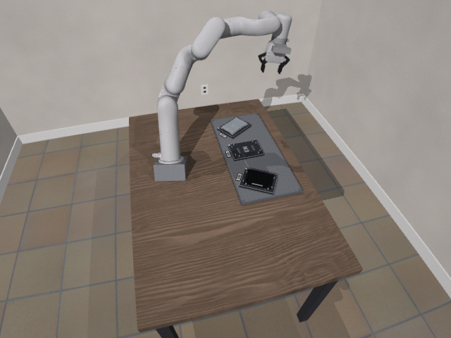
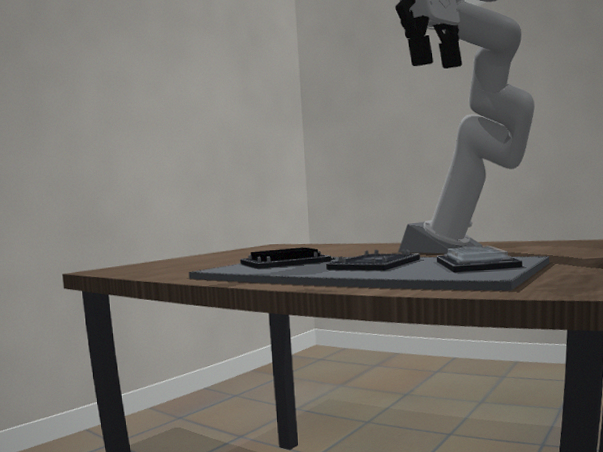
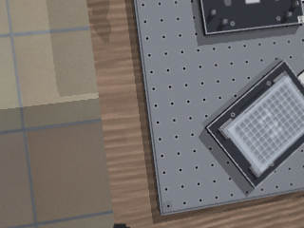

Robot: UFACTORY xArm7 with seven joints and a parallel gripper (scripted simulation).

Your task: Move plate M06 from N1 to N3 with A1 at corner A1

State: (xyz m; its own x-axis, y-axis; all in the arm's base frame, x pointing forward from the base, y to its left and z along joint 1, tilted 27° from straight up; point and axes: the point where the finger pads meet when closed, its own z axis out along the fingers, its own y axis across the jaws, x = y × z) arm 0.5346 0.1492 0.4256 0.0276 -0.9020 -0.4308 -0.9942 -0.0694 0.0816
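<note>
Now: hand 31 cm above the clear well plate, 19 cm past it and 6 cm to the left of it. The rest, counted from my hand: nest N1: 32 cm below, 19 cm behind, 6 cm to the right; nest N3: 32 cm below, 26 cm to the right, 16 cm behind; grey perforated deck: 33 cm below, 26 cm to the right, 13 cm behind.
</note>
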